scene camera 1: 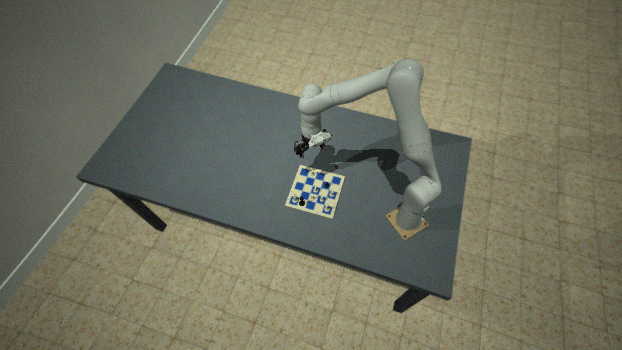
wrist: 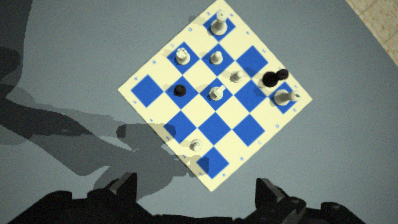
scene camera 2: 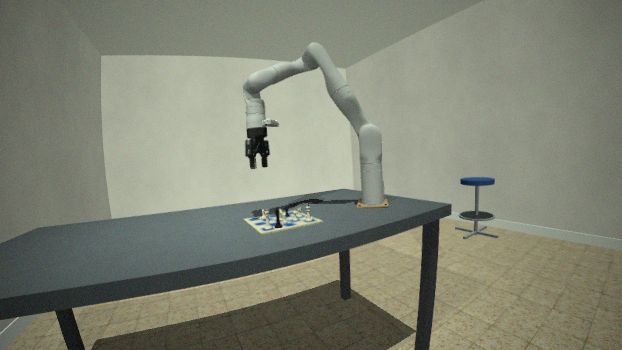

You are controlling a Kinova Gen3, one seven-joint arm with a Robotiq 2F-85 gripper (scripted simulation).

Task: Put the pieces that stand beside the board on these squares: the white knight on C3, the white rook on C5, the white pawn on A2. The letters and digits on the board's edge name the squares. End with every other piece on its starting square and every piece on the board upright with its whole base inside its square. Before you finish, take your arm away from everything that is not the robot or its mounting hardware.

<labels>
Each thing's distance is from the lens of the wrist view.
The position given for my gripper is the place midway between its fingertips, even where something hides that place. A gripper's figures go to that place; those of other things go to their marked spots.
my gripper (wrist: pixel 196 189): 0.17 m
chessboard (wrist: pixel 232 129): 0.35 m
</labels>
